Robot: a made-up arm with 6 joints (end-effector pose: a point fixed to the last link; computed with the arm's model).
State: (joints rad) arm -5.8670 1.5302 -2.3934 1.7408 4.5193 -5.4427
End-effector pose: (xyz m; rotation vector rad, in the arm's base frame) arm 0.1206 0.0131 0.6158 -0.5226 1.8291 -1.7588
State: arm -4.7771 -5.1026 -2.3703 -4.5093 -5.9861 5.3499
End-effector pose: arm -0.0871 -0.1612 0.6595 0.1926 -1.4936 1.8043
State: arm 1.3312 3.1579 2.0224 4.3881 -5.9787 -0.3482
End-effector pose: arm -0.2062 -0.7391 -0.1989 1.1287 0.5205 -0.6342
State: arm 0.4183 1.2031 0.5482 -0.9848 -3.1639 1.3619
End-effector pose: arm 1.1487 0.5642 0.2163 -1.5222 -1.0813 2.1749
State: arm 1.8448 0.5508 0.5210 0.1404 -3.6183 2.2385
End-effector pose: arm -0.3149 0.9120 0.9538 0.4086 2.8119 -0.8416
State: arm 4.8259 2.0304 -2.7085 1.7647 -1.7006 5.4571
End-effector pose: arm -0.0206 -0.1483 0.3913 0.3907 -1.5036 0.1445
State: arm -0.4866 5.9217 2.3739 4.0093 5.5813 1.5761
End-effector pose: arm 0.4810 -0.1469 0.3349 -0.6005 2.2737 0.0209
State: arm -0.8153 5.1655 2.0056 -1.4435 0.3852 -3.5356
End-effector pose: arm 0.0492 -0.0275 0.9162 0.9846 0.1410 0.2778
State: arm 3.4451 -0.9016 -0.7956 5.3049 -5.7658 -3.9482
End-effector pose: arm 1.2977 0.3922 0.4308 -1.3948 0.4435 -0.8742
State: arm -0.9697 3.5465 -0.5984 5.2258 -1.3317 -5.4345
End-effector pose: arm 0.0644 0.1307 -1.2726 0.5342 1.6584 0.5427
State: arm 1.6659 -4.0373 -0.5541 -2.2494 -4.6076 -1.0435
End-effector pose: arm -0.1014 1.2662 -0.3550 -1.1563 0.2333 -2.4037
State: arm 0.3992 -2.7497 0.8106 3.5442 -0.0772 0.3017
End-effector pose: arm -0.9857 -0.3580 -0.8196 2.1047 -0.3466 -1.3606
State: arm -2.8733 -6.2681 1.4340 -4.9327 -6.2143 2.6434
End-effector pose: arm -0.8052 -0.2801 0.8664 -0.3871 -1.4890 0.9526
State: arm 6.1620 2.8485 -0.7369 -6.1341 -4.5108 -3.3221
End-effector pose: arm 0.7831 -0.0312 -0.9981 -2.7047 -0.0436 1.0088
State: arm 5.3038 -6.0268 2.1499 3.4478 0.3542 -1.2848
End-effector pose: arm 0.4556 -0.6046 0.1393 2.1206 -0.0480 0.6022
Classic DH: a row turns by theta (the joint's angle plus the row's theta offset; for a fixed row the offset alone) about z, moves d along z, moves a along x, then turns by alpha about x. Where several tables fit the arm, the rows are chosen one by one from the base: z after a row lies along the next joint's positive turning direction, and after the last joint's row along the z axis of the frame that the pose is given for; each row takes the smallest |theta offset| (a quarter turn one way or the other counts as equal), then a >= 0, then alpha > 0; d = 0 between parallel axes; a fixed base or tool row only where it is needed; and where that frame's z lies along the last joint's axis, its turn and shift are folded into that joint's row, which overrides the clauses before.
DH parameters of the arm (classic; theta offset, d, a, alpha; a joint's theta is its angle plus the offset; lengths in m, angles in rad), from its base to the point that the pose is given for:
joint 1: 0 0.0968 0 -1.5708
joint 2: -1.5708 0 0.6682 0
joint 3: 1.5708 0.0506 0 1.5708
joint 4: 0 0.7566 0 -1.5708
joint 5: 0 0 0 1.5708
joint 6: 0 0.0903 0 0

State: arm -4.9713 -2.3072 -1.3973 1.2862 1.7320 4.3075
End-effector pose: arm -0.1624 -0.0813 -0.9929 1.8715 -0.5394 -1.8091
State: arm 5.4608 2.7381 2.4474 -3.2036 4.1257 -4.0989
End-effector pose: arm -0.1926 0.2749 -0.1290 -0.0075 1.2009 -1.5873
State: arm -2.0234 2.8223 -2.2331 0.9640 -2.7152 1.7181
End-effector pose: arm -0.2300 -0.5184 0.0349 -2.1961 -0.5329 -0.2576
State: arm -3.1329 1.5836 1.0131 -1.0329 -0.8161 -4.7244
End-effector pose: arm -1.1202 -0.1168 -0.5942 2.0557 -0.3075 -0.8479
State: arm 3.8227 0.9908 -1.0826 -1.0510 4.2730 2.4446
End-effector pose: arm -0.2751 -0.3794 1.1744 -0.4006 2.1000 -0.7280
